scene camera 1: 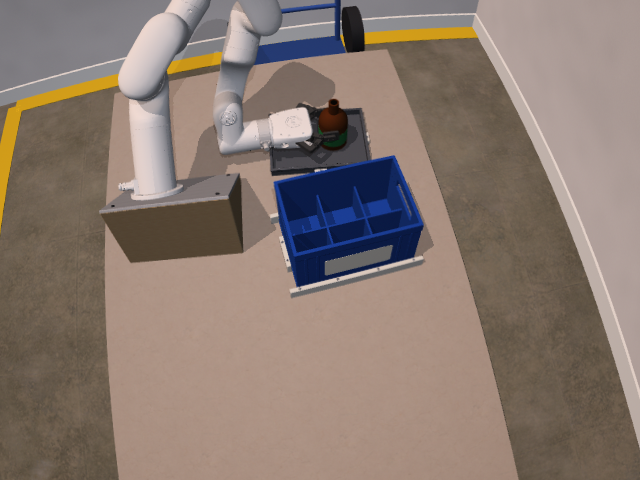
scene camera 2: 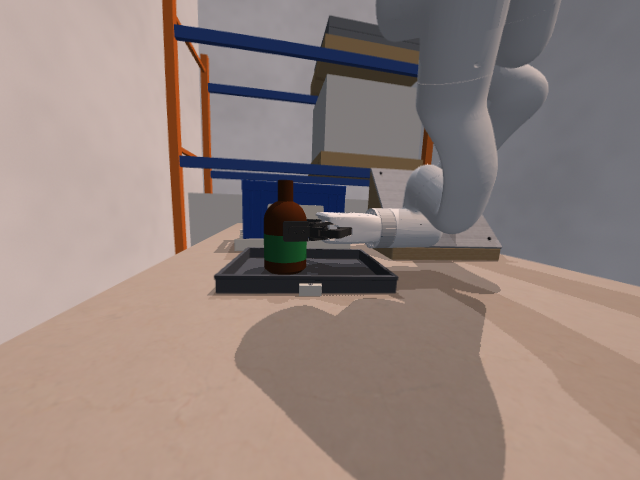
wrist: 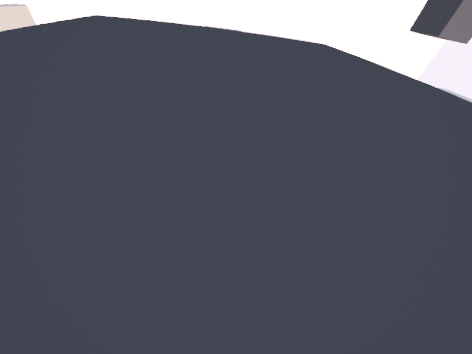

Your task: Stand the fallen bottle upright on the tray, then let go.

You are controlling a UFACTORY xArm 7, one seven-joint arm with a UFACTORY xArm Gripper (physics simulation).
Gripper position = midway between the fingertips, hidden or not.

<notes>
I see my gripper [scene camera 1: 335, 123], a dark grey tray [scene camera 2: 338, 270] and a blue divided crate [scene camera 1: 335, 222].
The dark grey tray is seen too in scene camera 1 [scene camera 1: 289, 161] and in the wrist view [wrist: 172, 181]. The blue divided crate also shows in scene camera 2 [scene camera 2: 257, 196]. The wrist view misses the blue divided crate: it is out of frame.
</notes>
